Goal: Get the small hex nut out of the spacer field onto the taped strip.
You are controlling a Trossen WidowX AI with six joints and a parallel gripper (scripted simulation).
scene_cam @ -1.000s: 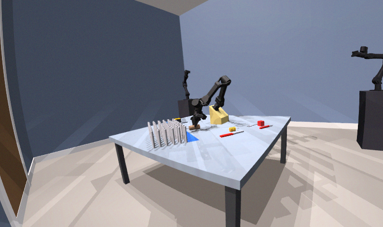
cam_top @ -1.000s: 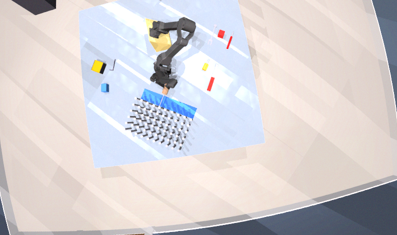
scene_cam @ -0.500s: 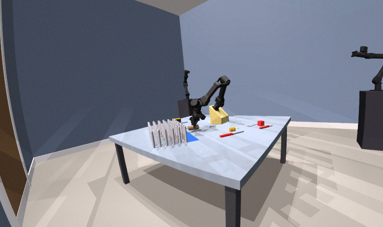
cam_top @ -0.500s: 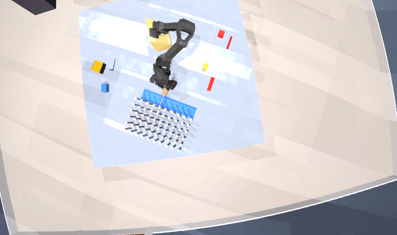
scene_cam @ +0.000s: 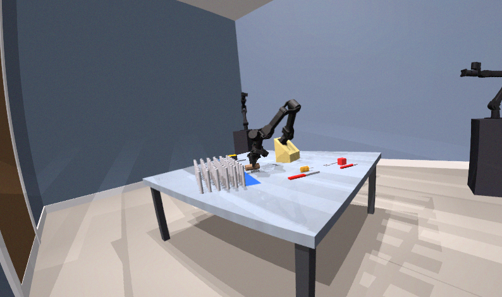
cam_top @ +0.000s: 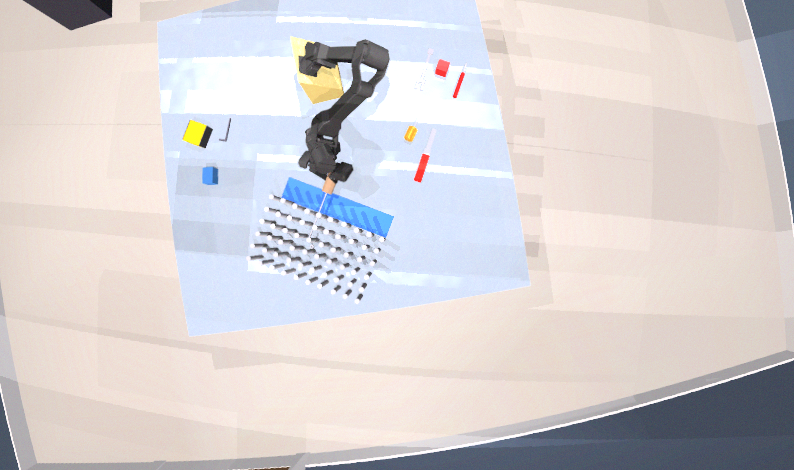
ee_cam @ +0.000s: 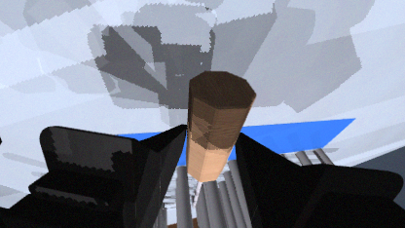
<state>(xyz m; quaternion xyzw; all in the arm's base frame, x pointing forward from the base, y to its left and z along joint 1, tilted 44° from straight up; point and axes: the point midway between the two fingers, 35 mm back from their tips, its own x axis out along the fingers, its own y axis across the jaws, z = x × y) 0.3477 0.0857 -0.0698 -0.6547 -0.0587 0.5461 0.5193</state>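
My gripper tip is 9 cm short of the blue taped strip and 4 cm above it. From my gripper tip the other things lie so: wooden-handled tool (9 cm ahead, 5 cm to the right); then orange stub tool (30 cm to the left, 14 cm behind, 2 cm below); then blue cube (46 cm to the right, 10 cm behind, 2 cm below).
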